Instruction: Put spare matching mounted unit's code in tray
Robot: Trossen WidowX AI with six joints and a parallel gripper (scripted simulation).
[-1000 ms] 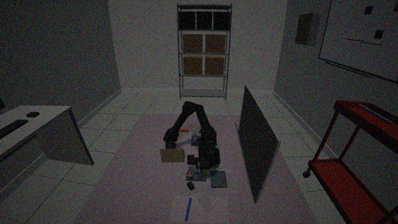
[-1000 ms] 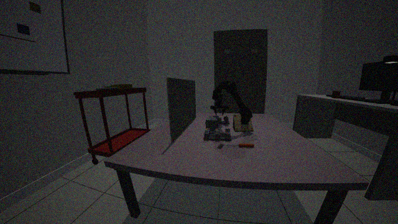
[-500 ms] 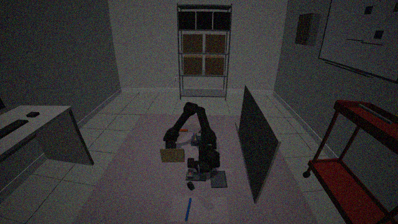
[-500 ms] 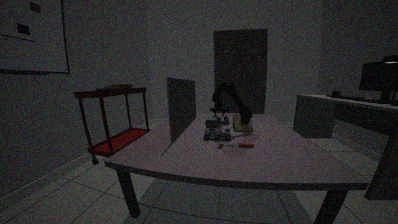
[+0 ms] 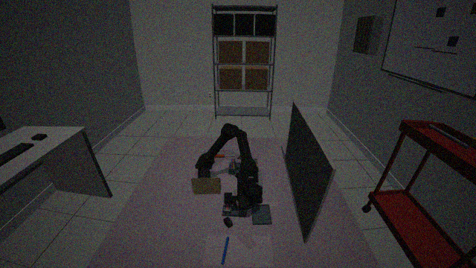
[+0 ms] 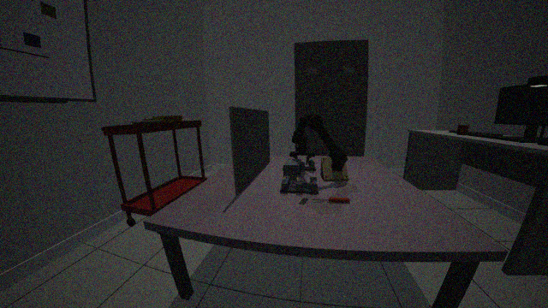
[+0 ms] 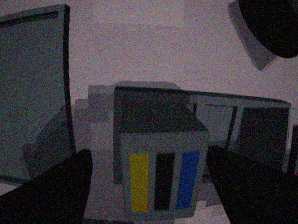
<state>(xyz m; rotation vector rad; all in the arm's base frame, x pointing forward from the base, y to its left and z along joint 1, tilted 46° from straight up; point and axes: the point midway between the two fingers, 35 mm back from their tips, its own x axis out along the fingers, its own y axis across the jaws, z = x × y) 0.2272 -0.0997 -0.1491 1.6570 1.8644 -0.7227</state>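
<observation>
The black puck is 7 cm behind my gripper tip, 8 cm to the right of it and 1 cm below it. From my gripper tip the other things lie so: blue pen: 8 cm behind, 22 cm to the right, 3 cm below; tall dark panel: 31 cm ahead, 16 cm to the left, 19 cm above.
</observation>
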